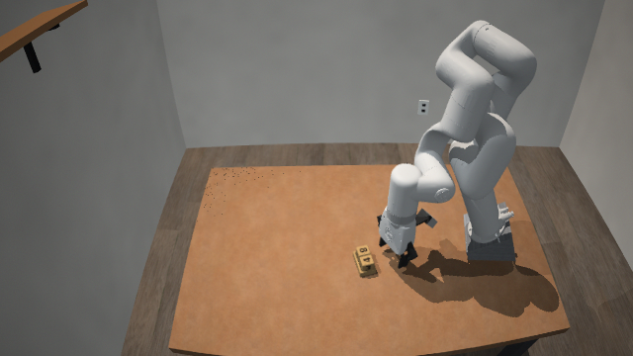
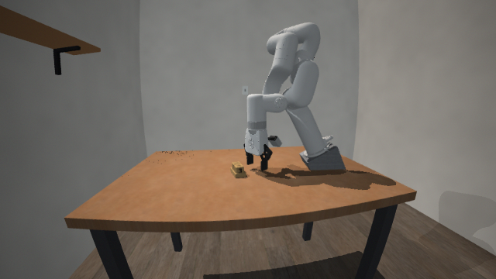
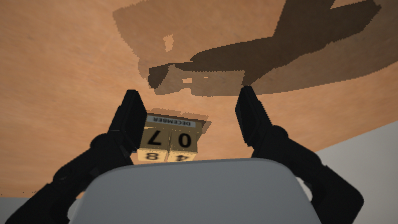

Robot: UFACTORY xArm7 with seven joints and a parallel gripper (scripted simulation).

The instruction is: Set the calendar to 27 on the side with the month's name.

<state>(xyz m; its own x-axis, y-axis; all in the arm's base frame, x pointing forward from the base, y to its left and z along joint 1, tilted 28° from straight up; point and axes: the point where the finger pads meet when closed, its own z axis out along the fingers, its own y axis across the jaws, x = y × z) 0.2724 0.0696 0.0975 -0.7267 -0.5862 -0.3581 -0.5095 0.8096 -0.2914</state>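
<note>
The wooden digit cube lies 70 mm ahead of my hand, 30 mm to the left of it and 10 mm below it. Also, from my hand: wooden calendar tray (80 mm ahead, 20 mm to the left, 20 mm below).
</note>
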